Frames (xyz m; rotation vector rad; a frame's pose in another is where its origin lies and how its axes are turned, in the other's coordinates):
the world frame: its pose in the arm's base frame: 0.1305 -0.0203 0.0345 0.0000 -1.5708 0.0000
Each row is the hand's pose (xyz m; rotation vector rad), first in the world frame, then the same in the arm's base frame.
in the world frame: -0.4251 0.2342 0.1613 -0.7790 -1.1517 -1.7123
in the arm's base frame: -0.0308 0.2139 -0.3906 -0.8333 2.0236 2.2244
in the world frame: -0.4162 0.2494 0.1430 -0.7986 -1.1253 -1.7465
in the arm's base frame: -0.0125 0.2291 -0.3817 -0.8442 1.9792 2.2668
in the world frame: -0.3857 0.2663 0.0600 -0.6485 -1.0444 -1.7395
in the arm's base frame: 0.0705 0.2460 -0.3512 0.9712 -1.9799 -2.1258
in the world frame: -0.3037 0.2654 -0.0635 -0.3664 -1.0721 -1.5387
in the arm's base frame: 0.1940 0.2451 -0.2692 1.0569 -2.1844 -1.7175
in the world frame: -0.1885 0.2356 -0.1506 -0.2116 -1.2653 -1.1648
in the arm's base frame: 0.2811 0.2153 -0.1540 0.8948 -2.5701 -1.2921
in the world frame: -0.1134 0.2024 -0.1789 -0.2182 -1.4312 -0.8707
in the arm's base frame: 0.3094 0.1821 -0.0789 0.6329 -2.8433 -1.0562
